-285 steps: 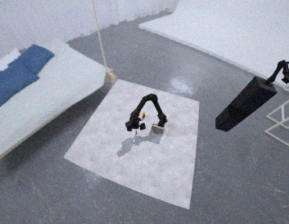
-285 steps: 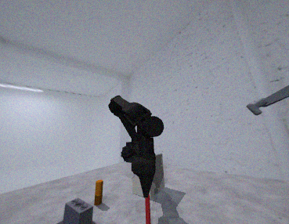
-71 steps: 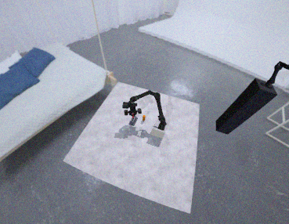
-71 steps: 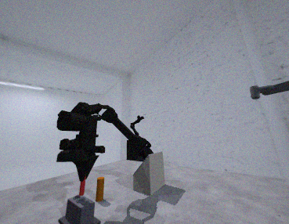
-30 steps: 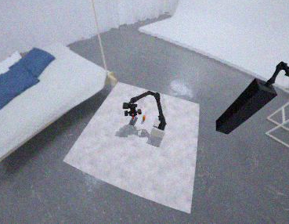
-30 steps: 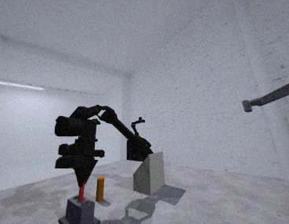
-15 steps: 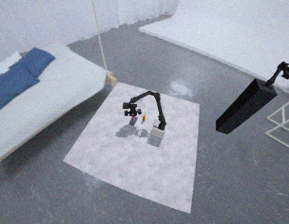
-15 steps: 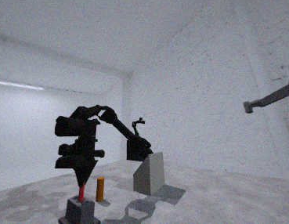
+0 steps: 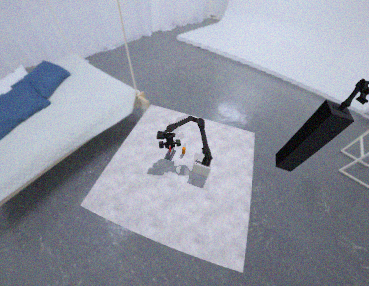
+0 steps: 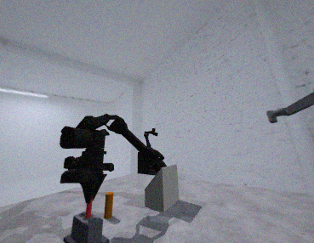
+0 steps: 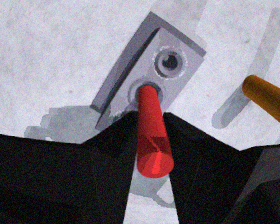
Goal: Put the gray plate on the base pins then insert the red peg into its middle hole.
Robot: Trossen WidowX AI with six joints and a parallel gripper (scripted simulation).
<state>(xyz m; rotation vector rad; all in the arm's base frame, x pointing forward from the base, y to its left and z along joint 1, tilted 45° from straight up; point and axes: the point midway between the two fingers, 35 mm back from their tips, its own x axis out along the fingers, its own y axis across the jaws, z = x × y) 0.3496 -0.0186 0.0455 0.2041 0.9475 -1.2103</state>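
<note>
The red peg lies right at my gripper tip. Round my gripper tip: orange block (110 mm behind, 70 mm to the right, 60 mm below); base (90 mm below); gray plate (50 mm below).
</note>
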